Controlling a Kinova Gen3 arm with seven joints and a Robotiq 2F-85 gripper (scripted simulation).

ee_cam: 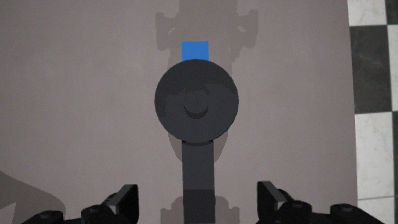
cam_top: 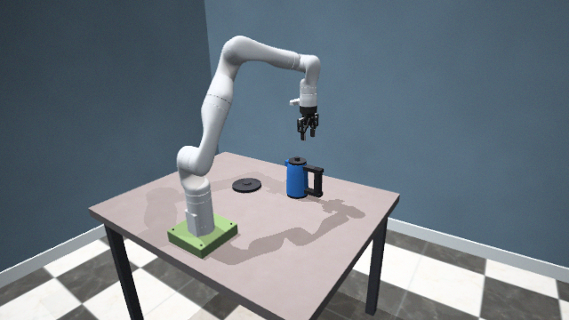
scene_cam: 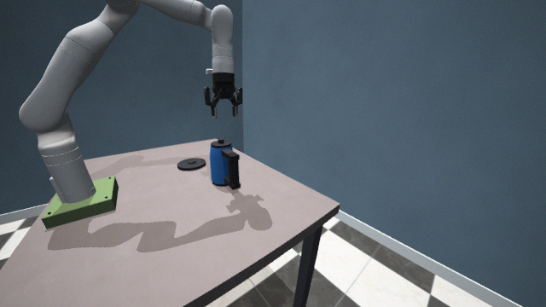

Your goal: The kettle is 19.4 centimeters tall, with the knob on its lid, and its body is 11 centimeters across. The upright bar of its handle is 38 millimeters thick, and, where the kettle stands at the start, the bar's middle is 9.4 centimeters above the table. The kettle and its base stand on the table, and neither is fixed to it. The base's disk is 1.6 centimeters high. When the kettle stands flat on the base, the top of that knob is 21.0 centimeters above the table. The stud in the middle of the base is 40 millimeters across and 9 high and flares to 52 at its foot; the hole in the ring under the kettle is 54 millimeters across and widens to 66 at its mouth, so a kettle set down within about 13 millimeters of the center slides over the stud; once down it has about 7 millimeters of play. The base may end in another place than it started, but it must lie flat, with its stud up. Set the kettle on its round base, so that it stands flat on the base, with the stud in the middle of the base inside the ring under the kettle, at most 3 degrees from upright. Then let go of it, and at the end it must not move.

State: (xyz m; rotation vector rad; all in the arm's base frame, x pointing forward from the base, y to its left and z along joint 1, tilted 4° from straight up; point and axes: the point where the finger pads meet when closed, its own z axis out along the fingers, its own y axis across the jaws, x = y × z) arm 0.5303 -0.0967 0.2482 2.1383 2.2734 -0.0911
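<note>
Now: the blue kettle 21 cm below my hand and 2 cm to the left of it. The rest, counted from my hand: round black base 32 cm to the left, 29 cm below, 10 cm behind.
</note>
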